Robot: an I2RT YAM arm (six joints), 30 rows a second.
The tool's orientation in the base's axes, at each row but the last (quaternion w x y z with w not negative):
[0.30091, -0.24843, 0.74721, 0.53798]
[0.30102, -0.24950, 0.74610, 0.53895]
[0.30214, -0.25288, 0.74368, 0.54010]
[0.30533, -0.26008, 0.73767, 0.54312]
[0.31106, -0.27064, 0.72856, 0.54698]
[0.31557, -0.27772, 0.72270, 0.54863]
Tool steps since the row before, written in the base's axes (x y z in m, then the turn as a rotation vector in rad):
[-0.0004, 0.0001, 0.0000, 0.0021, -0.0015, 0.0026]
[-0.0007, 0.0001, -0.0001, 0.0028, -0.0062, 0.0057]
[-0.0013, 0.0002, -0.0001, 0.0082, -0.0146, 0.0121]
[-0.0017, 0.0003, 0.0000, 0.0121, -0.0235, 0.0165]
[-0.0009, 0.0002, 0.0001, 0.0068, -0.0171, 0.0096]
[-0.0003, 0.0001, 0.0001, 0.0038, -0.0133, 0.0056]
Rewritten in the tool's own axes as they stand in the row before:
[0.0003, 0.0003, 0.0000, -0.0033, -0.0002, -0.0017]
[0.0006, 0.0005, 0.0000, -0.0057, 0.0000, -0.0068]
[0.0010, 0.0009, 0.0000, -0.0137, -0.0021, -0.0153]
[0.0011, 0.0013, 0.0000, -0.0191, -0.0045, -0.0242]
[0.0005, 0.0008, 0.0000, -0.0108, -0.0033, -0.0174]
[0.0001, 0.0003, 0.0000, -0.0060, -0.0026, -0.0134]

